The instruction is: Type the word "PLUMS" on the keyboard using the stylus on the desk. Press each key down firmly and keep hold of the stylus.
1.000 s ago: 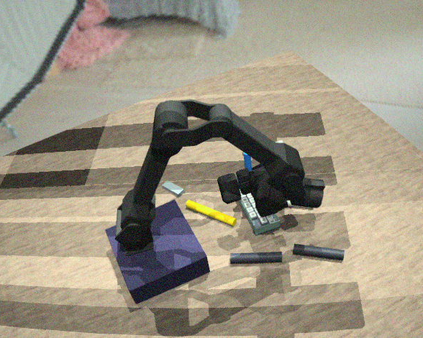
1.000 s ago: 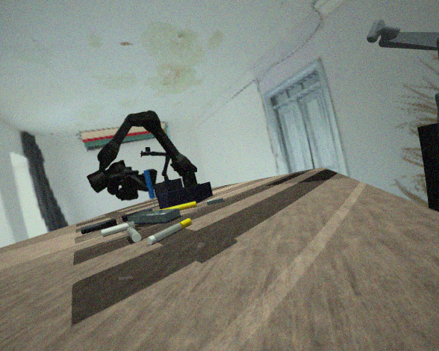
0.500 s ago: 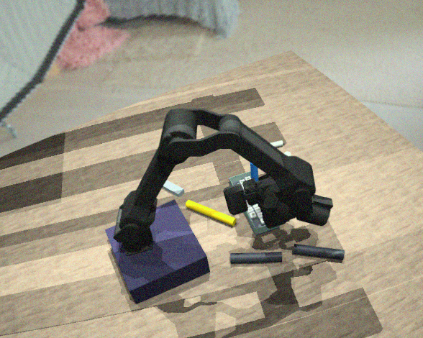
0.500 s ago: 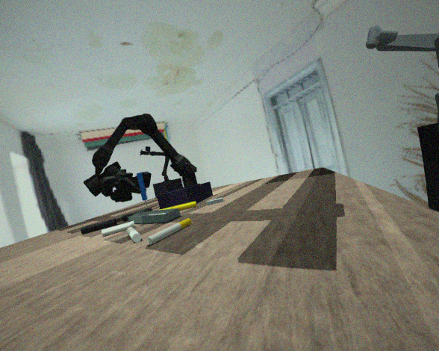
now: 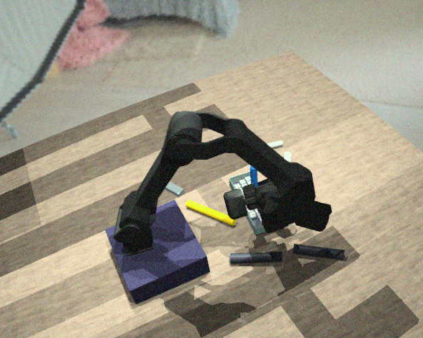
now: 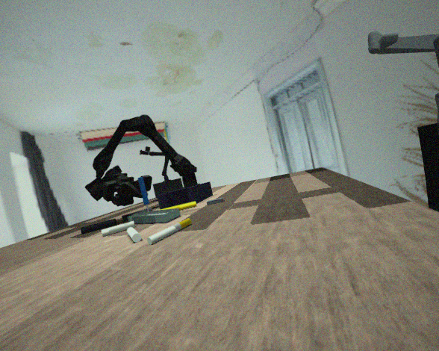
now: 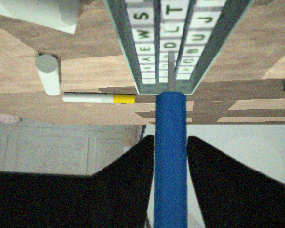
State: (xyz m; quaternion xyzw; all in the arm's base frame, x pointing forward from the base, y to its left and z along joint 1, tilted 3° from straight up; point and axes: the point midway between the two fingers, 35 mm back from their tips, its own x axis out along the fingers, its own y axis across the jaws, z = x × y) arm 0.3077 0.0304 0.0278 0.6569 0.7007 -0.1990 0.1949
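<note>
Right now the yellow marker is 12 cm behind my gripper tip, 8 cm below it and 2 cm to the left of it. Also, from my gripper tip: white-and-yellow marker 21 cm to the left, 8 cm below, 8 cm ahead; then thin grey tip 5 cm below; then blue stylus 1 cm below.
</note>
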